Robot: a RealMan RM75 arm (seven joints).
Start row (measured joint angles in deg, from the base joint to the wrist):
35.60 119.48 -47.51 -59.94 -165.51 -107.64 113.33
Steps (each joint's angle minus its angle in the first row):
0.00 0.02 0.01 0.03 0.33 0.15 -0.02
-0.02 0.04 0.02 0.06 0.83 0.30 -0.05
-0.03 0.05 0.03 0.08 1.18 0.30 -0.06
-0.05 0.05 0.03 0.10 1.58 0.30 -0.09
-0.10 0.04 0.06 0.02 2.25 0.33 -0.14
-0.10 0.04 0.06 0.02 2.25 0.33 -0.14
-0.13 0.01 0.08 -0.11 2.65 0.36 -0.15
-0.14 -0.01 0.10 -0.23 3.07 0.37 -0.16
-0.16 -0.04 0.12 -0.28 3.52 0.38 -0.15
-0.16 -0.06 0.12 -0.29 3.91 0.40 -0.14
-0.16 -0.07 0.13 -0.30 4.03 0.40 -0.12
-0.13 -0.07 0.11 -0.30 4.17 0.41 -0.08
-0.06 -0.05 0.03 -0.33 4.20 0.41 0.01
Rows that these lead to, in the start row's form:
35.60 119.50 -47.50 -59.91 -165.18 -107.49 113.31
35.58 119.52 -47.49 -59.88 -164.68 -107.34 113.28
35.57 119.53 -47.48 -59.86 -164.33 -107.34 113.27
35.55 119.53 -47.48 -59.84 -163.93 -107.34 113.24
35.50 119.52 -47.45 -59.92 -163.26 -107.31 113.19
35.50 119.52 -47.45 -59.92 -163.26 -107.31 113.19
35.47 119.49 -47.43 -60.05 -162.86 -107.28 113.18
35.46 119.47 -47.41 -60.17 -162.44 -107.27 113.17
35.44 119.44 -47.39 -60.22 -161.99 -107.26 113.18
35.44 119.42 -47.39 -60.23 -161.60 -107.24 113.19
35.44 119.41 -47.38 -60.24 -161.48 -107.24 113.21
35.47 119.41 -47.40 -60.24 -161.34 -107.23 113.25
35.54 119.43 -47.48 -60.27 -161.31 -107.23 113.34

